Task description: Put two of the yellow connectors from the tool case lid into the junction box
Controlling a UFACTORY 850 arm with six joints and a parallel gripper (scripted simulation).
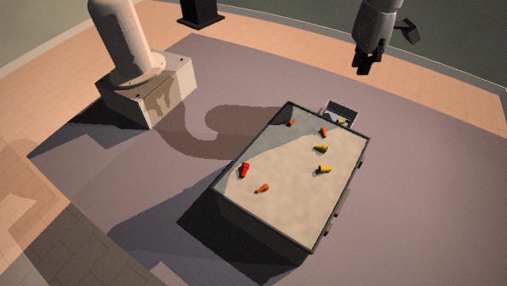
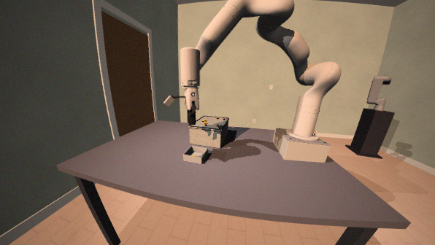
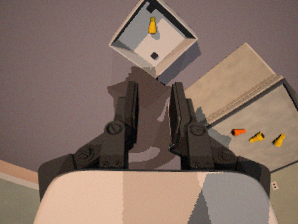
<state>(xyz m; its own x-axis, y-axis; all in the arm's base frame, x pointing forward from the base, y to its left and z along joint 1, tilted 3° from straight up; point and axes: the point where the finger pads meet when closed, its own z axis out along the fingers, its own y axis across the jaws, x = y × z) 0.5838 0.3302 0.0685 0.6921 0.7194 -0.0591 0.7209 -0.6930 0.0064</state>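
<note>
The tool case lies 290 mm to the right of my hand, 120 mm below it and 20 mm ahead of it. Round my hand: red connector (380 mm to the right, 80 mm below, 50 mm behind).
</note>
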